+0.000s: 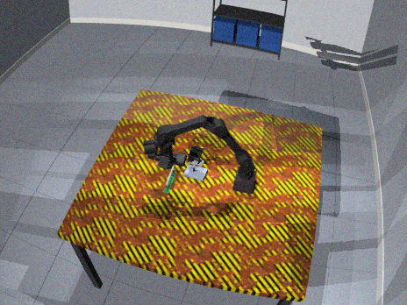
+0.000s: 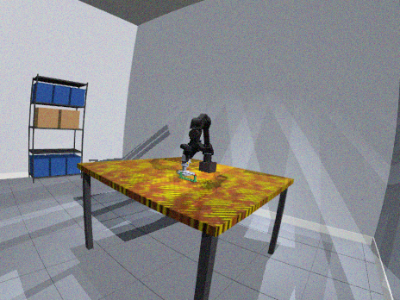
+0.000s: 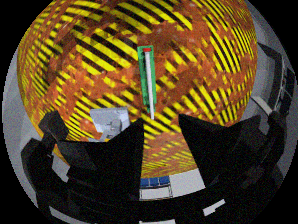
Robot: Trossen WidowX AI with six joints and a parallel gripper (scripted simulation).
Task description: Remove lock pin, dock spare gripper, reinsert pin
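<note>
Right now the green cradle is 120 mm below my gripper tip and 10 mm behind it. The rest, counted from my gripper tip: spare gripper 120 mm to the right, 90 mm behind, 10 mm below; grey mount 120 mm to the right, 90 mm below, 90 mm behind.
</note>
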